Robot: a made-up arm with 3 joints. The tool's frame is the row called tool. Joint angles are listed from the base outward.
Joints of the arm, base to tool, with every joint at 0 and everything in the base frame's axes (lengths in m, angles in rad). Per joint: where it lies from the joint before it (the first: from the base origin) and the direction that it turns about. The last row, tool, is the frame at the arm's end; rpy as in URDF.
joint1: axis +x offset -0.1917 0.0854 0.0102
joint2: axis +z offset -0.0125 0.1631 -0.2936
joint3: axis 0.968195 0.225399 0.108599 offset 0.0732 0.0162 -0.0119
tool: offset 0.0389 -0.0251 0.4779 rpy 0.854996 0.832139 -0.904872
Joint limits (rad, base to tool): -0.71..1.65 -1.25..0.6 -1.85..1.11
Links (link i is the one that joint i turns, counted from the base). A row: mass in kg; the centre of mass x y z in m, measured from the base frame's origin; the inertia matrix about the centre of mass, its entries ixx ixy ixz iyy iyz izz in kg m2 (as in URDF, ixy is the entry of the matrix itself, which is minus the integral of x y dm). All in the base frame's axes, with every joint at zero. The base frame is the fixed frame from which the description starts. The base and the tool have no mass.
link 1: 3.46; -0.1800 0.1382 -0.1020; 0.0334 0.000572 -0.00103 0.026 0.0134 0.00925
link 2: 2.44; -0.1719 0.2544 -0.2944; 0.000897 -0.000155 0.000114 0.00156 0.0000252 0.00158
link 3: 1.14; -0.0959 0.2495 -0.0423; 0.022 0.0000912 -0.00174 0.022 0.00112 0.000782
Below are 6 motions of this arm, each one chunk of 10 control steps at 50 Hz.
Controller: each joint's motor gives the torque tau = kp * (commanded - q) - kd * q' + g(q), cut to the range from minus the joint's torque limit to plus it. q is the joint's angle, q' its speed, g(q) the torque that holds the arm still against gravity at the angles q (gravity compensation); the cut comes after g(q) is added. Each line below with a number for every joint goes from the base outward.
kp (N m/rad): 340 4.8 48
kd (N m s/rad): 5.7 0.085 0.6
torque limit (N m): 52 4.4 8.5
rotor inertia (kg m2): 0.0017 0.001 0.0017
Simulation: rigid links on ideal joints. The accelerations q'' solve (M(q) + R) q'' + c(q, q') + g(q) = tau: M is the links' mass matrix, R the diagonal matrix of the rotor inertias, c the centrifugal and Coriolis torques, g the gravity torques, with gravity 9.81 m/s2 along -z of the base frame. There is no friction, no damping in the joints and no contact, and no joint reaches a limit. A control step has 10 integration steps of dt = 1/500 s. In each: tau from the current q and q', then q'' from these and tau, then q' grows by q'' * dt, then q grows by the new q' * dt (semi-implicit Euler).
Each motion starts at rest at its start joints. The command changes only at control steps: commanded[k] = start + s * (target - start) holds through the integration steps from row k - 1 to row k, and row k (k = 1, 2, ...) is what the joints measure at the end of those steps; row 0 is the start. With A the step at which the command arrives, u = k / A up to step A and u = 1 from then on. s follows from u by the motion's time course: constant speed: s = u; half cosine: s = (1 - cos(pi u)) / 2; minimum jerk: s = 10 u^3 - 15 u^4 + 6 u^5; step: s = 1 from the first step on.
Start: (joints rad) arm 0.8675 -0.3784 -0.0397
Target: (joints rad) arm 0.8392 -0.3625 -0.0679
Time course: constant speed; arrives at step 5
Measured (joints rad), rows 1 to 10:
1: 0.8665 -0.3769 -0.0398
2: 0.8635 -0.3741 -0.0410
3: 0.8583 -0.3718 -0.0447
4: 0.8515 -0.3715 -0.0513
5: 0.8437 -0.3726 -0.0602
6: 0.8366 -0.3750 -0.0699
7: 0.8319 -0.3769 -0.0781
8: 0.8301 -0.3753 -0.0825
9: 0.8309 -0.3693 -0.0824
10: 0.8336 -0.3602 -0.0787

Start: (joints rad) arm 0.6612 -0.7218 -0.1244
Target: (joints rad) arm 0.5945 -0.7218 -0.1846
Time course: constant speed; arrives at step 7
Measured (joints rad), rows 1 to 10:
1: 0.6596 -0.7202 -0.1247
2: 0.6545 -0.7176 -0.1269
3: 0.6458 -0.7170 -0.1329
4: 0.6342 -0.7203 -0.1434
5: 0.6209 -0.7264 -0.1573
6: 0.6073 -0.7327 -0.1724
7: 0.5945 -0.7367 -0.1867
8: 0.5847 -0.7386 -0.1986
9: 0.5798 -0.7381 -0.2061
10: 0.5800 -0.7333 -0.2079

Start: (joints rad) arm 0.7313 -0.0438 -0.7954
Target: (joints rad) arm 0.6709 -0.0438 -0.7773
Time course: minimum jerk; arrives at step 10
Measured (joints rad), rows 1 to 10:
1: 0.7312 -0.0437 -0.7953
2: 0.7306 -0.0432 -0.7947
3: 0.7285 -0.0412 -0.7927
4: 0.7237 -0.0371 -0.7886
5: 0.7156 -0.0305 -0.7823
6: 0.7042 -0.0221 -0.7751
7: 0.6908 -0.0136 -0.7689
8: 0.6774 -0.0076 -0.7661
9: 0.6662 -0.0061 -0.7683
10: 0.6590 -0.0102 -0.7756

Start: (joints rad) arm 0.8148 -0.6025 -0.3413
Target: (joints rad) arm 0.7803 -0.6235 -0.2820
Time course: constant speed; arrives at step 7
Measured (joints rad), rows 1 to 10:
1: 0.8138 -0.5989 -0.3391
2: 0.8107 -0.5892 -0.3330
3: 0.8057 -0.5757 -0.3236
4: 0.7996 -0.5633 -0.3133
5: 0.7933 -0.5569 -0.3039
6: 0.7874 -0.5586 -0.2964
7: 0.7819 -0.5672 -0.2899
8: 0.7778 -0.5843 -0.2855
9: 0.7758 -0.6095 -0.2839
10: 0.7757 -0.6377 -0.2833

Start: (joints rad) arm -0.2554 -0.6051 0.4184
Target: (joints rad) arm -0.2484 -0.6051 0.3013
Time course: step
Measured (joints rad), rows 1 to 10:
1: -0.2535 -0.6162 0.4031
2: -0.2497 -0.6428 0.3664
3: -0.2461 -0.6759 0.3204
4: -0.2446 -0.7018 0.2788
5: -0.2459 -0.7058 0.2527
6: -0.2492 -0.6822 0.2470
7: -0.2526 -0.6388 0.2582
8: -0.2543 -0.5907 0.2782
9: -0.2534 -0.5499 0.2988
10: -0.2505 -0.5222 0.3141

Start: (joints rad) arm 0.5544 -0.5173 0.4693
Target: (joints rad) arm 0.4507 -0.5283 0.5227
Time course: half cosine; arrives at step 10
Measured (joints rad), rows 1 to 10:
1: 0.5540 -0.5169 0.4695
2: 0.5517 -0.5147 0.4708
3: 0.5458 -0.5094 0.4740
4: 0.5350 -0.5001 0.4798
5: 0.5193 -0.4875 0.4881
6: 0.5000 -0.4735 0.4981
7: 0.4793 -0.4612 0.5086
8: 0.4601 -0.4533 0.5180
9: 0.4451 -0.4522 0.5251
10: 0.4363 -0.4595 0.5288

